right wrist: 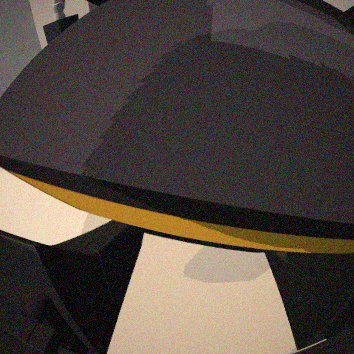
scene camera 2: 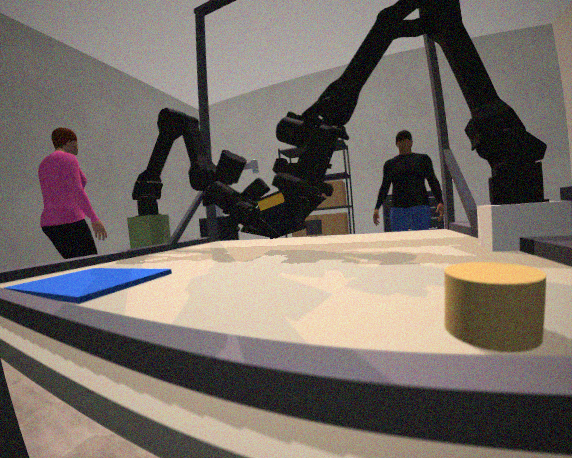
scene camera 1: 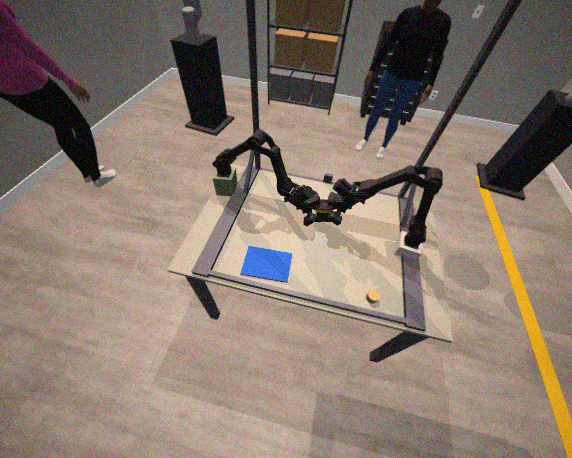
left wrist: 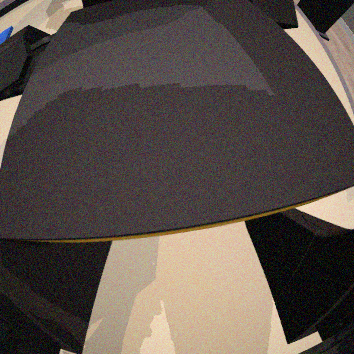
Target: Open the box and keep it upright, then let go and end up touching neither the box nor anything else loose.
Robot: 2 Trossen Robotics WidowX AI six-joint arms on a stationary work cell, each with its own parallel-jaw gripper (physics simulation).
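Places are measured from the left arm's base along level axes (x ahead, y left, z up), in millimetres.
Pixels of known places: left gripper, fingertip midpoint: (scene camera 2: 293, 222) (scene camera 1: 328, 214); right gripper, fingertip midpoint: (scene camera 2: 281, 235) (scene camera 1: 321, 216); left arm's base, origin of the base link: (scene camera 2: 517, 203) (scene camera 1: 411, 242); right arm's base, origin of the base link: (scene camera 1: 224, 172).
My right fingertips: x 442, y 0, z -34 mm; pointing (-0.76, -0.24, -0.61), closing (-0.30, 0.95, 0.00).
Observation:
For each thing: its top centre in the pictures, then the offset to it from my right fingertips. "spot": a spot on its surface instead. Level surfaces: height alone.
- dark box with a yellow band, middle of its top: (left wrist: 186, 8) (scene camera 2: 278, 190) (scene camera 1: 325, 203) 1 mm back, 1 mm left, 103 mm up
- blue flat square, surface spot: (scene camera 2: 92, 283) spot: 92 mm ahead, 358 mm left, 26 mm down
- table, its level: 14 mm down
- yellow-orange cylinder, middle of its top: (scene camera 2: 491, 271) (scene camera 1: 374, 294) 330 mm back, 315 mm left, 2 mm up
The dark box with a yellow band (scene camera 1: 324, 211) (scene camera 2: 270, 201) (left wrist: 175, 150) (right wrist: 200, 140) is held between the two arms, above the back middle of the table. In scene camera 2 its yellow band slopes up to the right, so it looks tilted. My left gripper (left wrist: 180, 198) is shut on the box from the right in the scene views. My right gripper (right wrist: 203, 217) is shut on it from the left. The box's broad dark face hides the fingertips in both wrist views. I cannot tell whether the lid stands open.
A blue flat square (scene camera 1: 266, 264) (scene camera 2: 92, 283) lies on the front left of the table (scene camera 1: 320, 300). A yellow-orange cylinder (scene camera 1: 373, 296) (scene camera 2: 495, 307) stands at the front right. A grey frame edges the table, with posts rising behind the arms.

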